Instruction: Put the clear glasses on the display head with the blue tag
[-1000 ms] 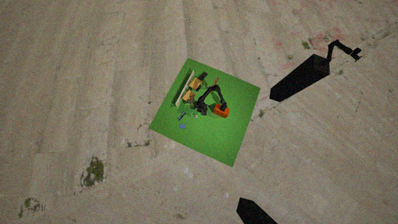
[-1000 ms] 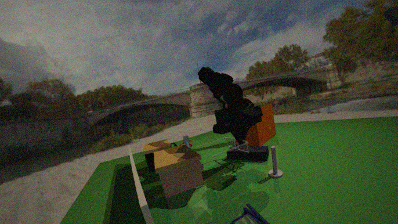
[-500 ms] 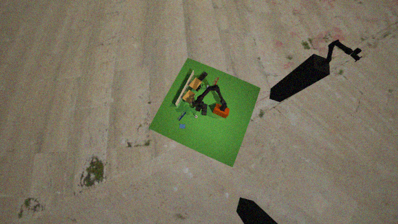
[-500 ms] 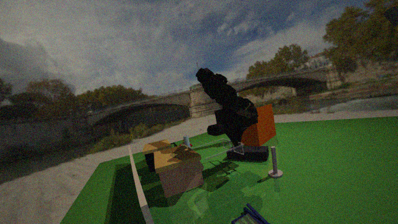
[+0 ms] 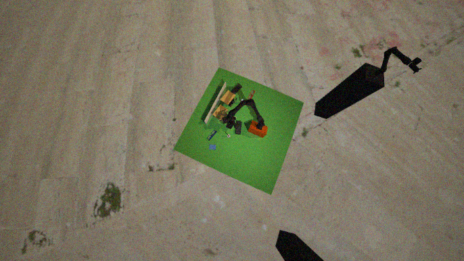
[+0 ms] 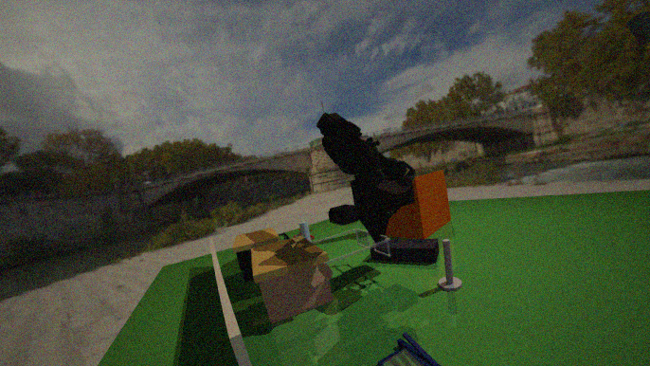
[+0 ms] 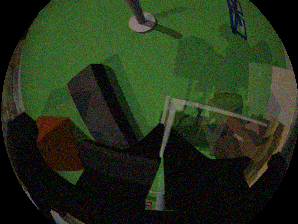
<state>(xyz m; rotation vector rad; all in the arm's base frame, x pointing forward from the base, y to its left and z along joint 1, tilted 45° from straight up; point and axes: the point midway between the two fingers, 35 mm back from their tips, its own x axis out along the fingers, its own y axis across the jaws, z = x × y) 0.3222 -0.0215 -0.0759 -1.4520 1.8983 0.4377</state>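
My gripper tip is 15 cm short of the display head, 9 cm to the left of it and 1 cm above it. Also, from my gripper tip: small blue square (14 cm ahead, 33 cm to the left, 7 cm below); then grey peg (1 cm behind, 14 cm to the left, 4 cm below); then pale strip (28 cm ahead, 22 cm to the right, 1 cm below).
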